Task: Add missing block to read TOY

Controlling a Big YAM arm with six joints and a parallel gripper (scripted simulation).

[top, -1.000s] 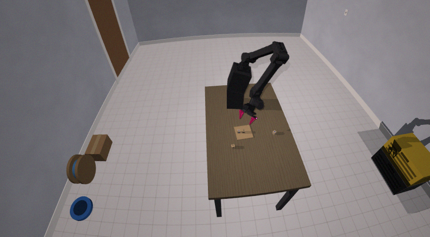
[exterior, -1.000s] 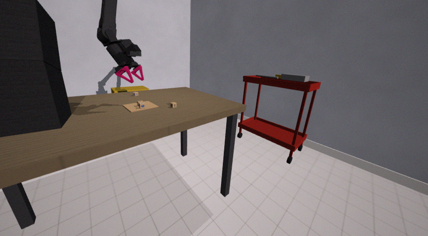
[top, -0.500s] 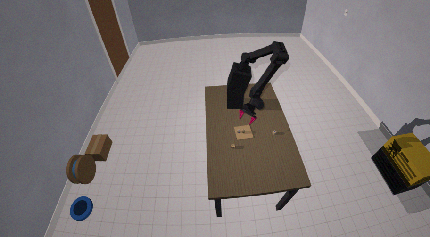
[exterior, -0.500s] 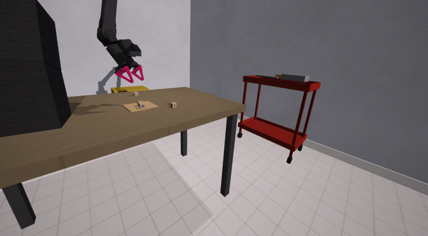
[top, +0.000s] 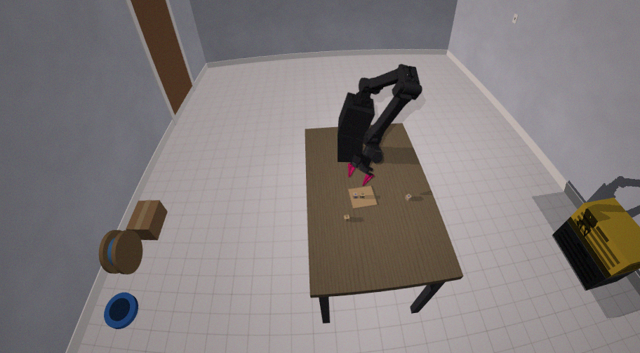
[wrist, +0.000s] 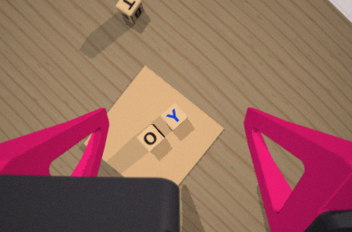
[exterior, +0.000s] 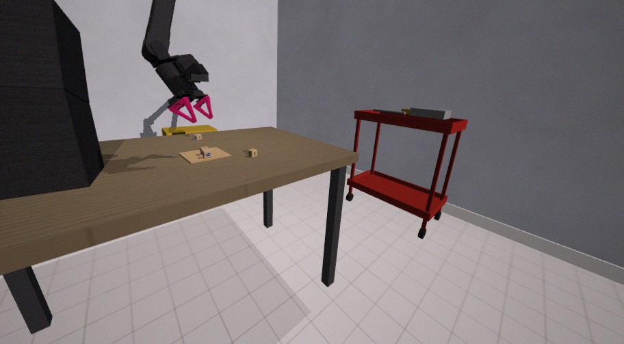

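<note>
Right now my hand is 150 mm short of the light wooden block, 130 mm above it and 60 mm to the left of it. The rest, counted from my hand: tan mat 140 mm below, 40 mm to the left, 10 mm ahead.
</note>
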